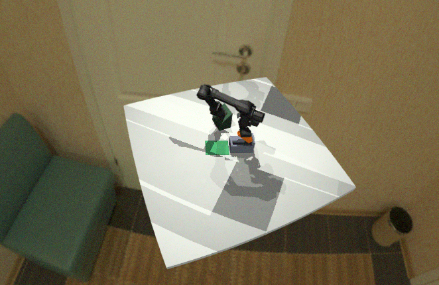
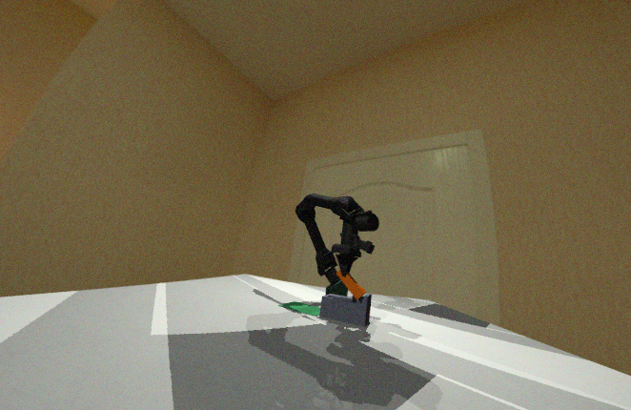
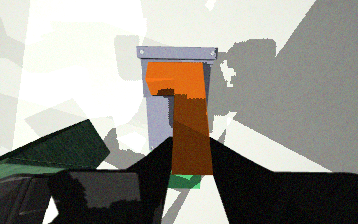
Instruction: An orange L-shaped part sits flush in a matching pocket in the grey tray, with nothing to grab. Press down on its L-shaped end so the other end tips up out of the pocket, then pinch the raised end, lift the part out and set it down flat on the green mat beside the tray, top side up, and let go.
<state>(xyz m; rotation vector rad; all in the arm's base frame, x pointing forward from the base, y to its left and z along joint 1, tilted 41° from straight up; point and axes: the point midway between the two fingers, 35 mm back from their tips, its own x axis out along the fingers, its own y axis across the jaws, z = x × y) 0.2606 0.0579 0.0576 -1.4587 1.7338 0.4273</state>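
Now: the green mat 15 cm below my gripper tip, 13 cm to the right of it and 7 cm behind it. Also, from my gripper tip: grey tray 15 cm below, 2 cm to the left, 1 cm behind; orange L-shaped part 4 cm to the left, 3 cm below.
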